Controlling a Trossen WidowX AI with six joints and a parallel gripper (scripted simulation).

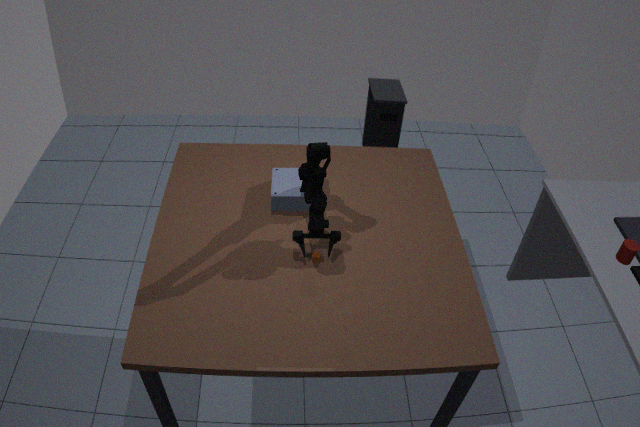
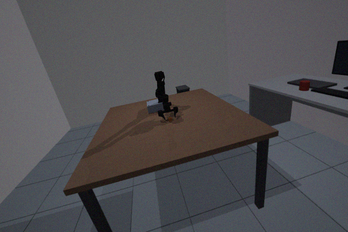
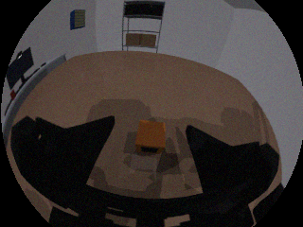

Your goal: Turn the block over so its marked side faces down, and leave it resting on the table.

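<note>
Now: gripper tip 2 cm past the small orange block and 1 cm above it.
</note>
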